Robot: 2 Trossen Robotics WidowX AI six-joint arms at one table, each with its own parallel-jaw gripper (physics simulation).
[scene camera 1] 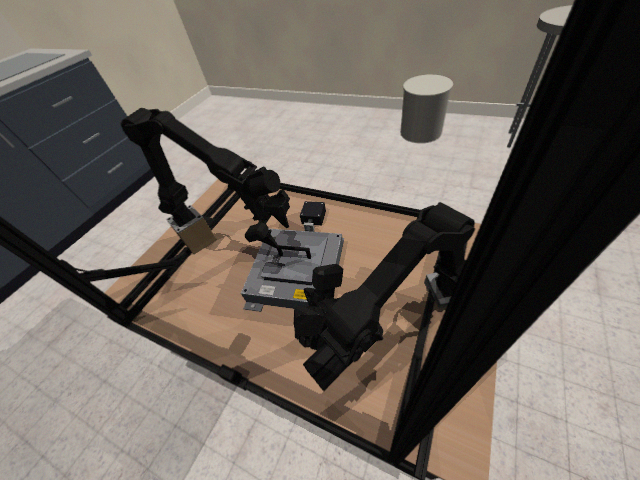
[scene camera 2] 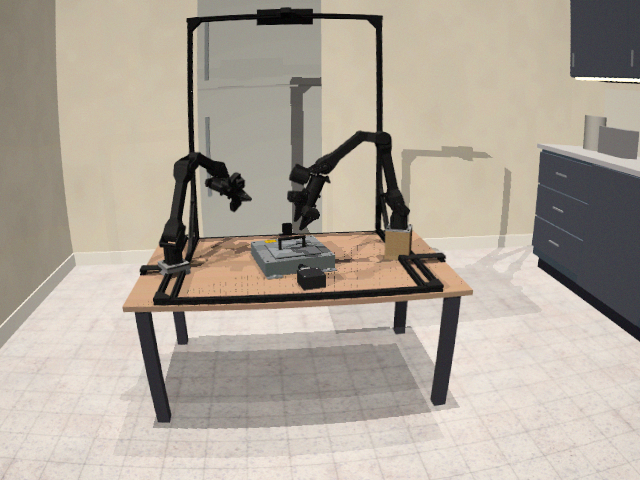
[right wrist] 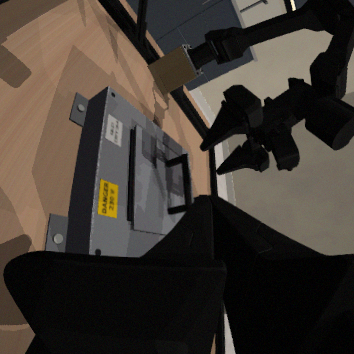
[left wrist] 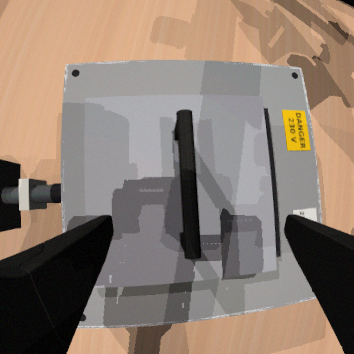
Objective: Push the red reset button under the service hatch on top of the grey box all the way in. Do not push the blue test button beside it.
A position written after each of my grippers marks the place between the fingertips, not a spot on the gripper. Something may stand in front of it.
Observation:
My right gripper [scene camera 1: 305,289] is shut, with nothing in its grasp. Further things: my left gripper [scene camera 1: 282,237], a service hatch [scene camera 1: 296,257] and a grey box [scene camera 2: 310,269].
The service hatch is seen too in scene camera 2 [scene camera 2: 279,249], in the right wrist view [right wrist: 161,194] and in the left wrist view [left wrist: 186,179]. My left gripper is seen too in scene camera 2 [scene camera 2: 297,225], in the right wrist view [right wrist: 209,162] and in the left wrist view [left wrist: 199,223]. My right gripper is seen too in scene camera 2 [scene camera 2: 251,199] and in the right wrist view [right wrist: 206,203].

